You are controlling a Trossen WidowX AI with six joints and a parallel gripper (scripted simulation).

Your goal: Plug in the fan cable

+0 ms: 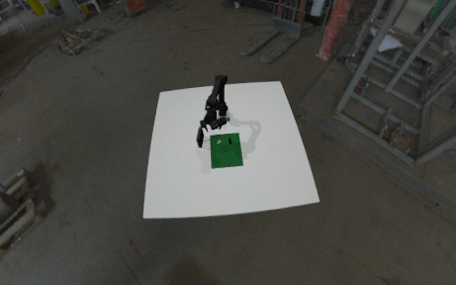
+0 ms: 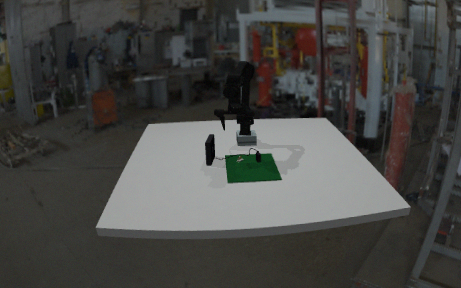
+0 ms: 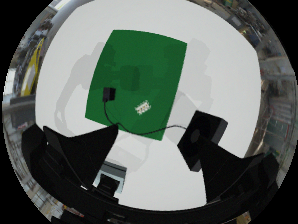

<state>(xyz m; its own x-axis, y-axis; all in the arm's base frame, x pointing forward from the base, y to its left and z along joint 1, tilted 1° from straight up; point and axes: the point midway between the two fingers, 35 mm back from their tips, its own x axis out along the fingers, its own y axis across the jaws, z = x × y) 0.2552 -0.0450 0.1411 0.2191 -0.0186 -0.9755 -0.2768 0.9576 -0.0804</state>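
The black plug is 140 mm below my gripper tip and 120 mm to the left of it. Round my gripper tip: green board 180 mm below, 90 mm to the left, 70 mm ahead; then pale four-pin header 160 mm below, 30 mm to the left; then black fan 110 mm to the right, 100 mm below, 10 mm behind.
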